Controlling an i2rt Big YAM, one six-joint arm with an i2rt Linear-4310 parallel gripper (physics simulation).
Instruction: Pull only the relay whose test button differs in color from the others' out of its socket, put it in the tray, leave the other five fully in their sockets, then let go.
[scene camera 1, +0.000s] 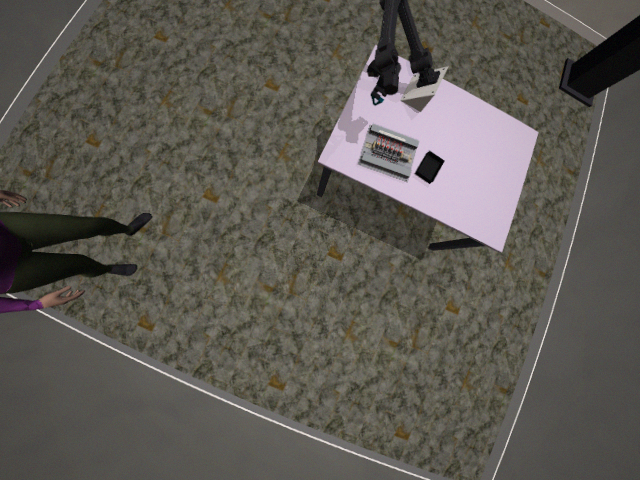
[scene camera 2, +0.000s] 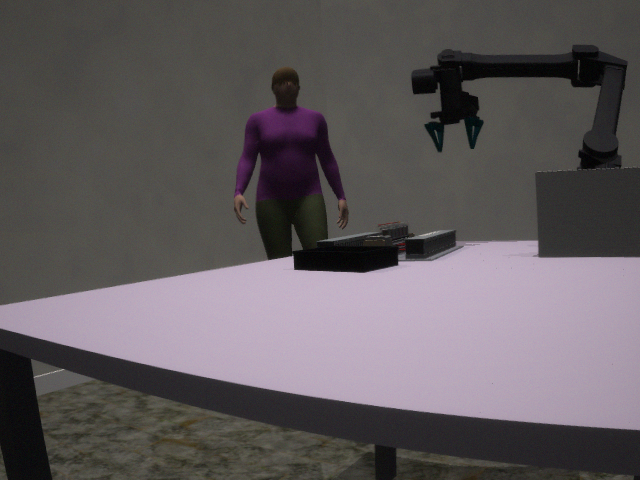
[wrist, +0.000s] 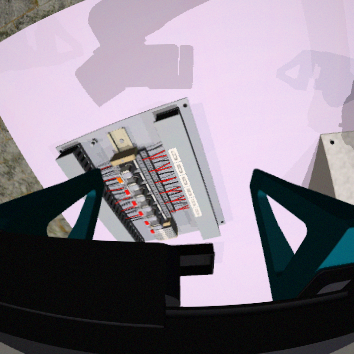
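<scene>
A grey panel on the table carries a row of six relays with wires on both sides. In the wrist view, one relay's test button is orange, at the row's upper end beside a tan end block; the other buttons are red. All six appear seated, though socket depth is too small to tell. The black tray stands beside the panel and looks empty; it does not show in the wrist view. My gripper is open and empty, high above the table, off to one side of the panel.
A light grey slanted mount stands on the table beside the arm. A person in a purple top stands on the floor beyond the table. Wire ducts rise along two sides of the panel.
</scene>
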